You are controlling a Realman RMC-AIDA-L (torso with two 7-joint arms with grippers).
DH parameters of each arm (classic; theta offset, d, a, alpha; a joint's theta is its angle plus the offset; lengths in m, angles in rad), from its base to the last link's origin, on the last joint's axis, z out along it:
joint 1: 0 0.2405 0 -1.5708
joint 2: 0 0 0 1.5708
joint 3: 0 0.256 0 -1.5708
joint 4: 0 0 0 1.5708
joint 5: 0 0.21 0 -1.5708
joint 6: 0 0 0 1.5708
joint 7: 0 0.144 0 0
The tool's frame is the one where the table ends.
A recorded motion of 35 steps. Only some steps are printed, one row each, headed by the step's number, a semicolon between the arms.
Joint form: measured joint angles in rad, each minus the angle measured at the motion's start. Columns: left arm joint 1, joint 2, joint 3, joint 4, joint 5, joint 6, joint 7; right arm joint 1, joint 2, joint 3, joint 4, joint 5, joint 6, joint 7.
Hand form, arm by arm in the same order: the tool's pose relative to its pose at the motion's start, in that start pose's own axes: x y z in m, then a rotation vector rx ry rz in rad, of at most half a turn. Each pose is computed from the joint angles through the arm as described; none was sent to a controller.
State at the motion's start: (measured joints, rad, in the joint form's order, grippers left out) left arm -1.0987 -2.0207 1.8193 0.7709 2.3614 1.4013 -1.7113; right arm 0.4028 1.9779 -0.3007 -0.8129 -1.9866 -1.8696 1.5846
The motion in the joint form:
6: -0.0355 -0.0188 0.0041 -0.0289 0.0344 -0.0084 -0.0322; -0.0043 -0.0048 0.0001 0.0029 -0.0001 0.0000 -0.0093
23: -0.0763 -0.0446 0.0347 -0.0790 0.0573 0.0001 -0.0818; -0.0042 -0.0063 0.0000 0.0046 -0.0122 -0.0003 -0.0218
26: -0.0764 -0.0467 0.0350 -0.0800 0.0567 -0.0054 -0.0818; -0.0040 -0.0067 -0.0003 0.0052 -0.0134 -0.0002 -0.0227
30: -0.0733 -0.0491 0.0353 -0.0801 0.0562 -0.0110 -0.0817; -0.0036 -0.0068 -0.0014 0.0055 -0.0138 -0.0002 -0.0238
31: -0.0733 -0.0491 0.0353 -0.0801 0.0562 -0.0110 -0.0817; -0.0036 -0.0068 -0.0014 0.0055 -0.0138 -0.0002 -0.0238
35: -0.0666 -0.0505 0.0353 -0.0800 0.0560 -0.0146 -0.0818; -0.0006 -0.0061 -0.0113 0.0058 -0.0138 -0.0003 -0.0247
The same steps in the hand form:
6: 0.0061 -0.0052 0.0003 0.0045 -0.0374 -0.0055; 0.0006 -0.0006 -0.0025 0.0047 0.0020 -0.0071
23: 0.0131 -0.0036 0.0061 -0.0300 -0.0898 -0.0205; 0.0022 -0.0007 -0.0028 0.0044 0.0139 -0.0156
26: 0.0141 -0.0040 0.0067 -0.0264 -0.0872 -0.0195; 0.0023 -0.0008 -0.0028 0.0042 0.0152 -0.0161
30: 0.0147 -0.0037 0.0080 -0.0242 -0.0834 -0.0201; 0.0023 -0.0008 -0.0025 0.0031 0.0163 -0.0172
31: 0.0147 -0.0037 0.0080 -0.0242 -0.0834 -0.0201; 0.0023 -0.0008 -0.0025 0.0031 0.0163 -0.0172
35: 0.0141 -0.0024 0.0099 -0.0252 -0.0797 -0.0243; 0.0021 -0.0002 -0.0001 -0.0061 0.0229 -0.0203

